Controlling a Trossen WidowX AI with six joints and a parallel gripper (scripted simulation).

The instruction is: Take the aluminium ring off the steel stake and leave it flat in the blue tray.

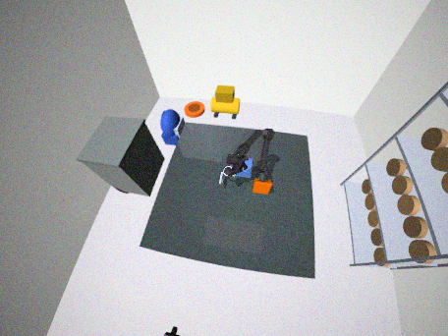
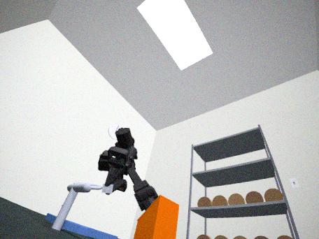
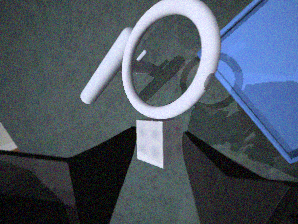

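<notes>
Right now my gripper tip is 30 mm short of the aluminium ring and 30 mm to the left of it. From my gripper tip the other things lie so: blue tray 70 mm behind, 150 mm to the right, 120 mm below.
</notes>
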